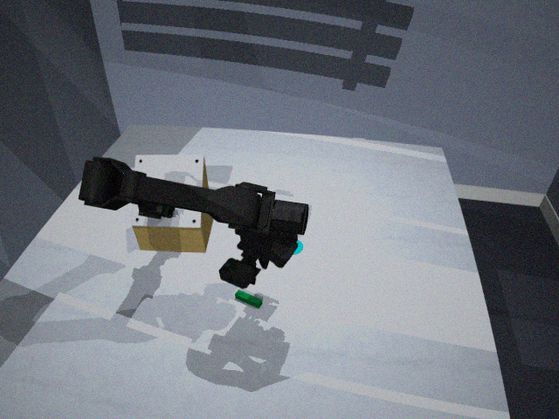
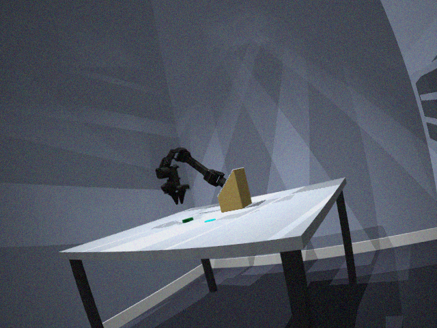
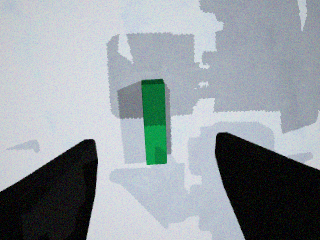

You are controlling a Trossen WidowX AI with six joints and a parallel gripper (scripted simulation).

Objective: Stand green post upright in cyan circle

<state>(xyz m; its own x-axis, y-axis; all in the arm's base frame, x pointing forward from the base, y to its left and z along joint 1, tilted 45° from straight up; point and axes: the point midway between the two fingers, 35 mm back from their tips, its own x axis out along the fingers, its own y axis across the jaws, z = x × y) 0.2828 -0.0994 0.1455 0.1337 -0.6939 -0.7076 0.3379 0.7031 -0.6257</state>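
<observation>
My gripper tip is now 3 cm past the green post, 1 cm to the right of it and 10 cm above it. Also, from my gripper tip: cyan circle 5 cm ahead, 20 cm to the left, 11 cm below.
</observation>
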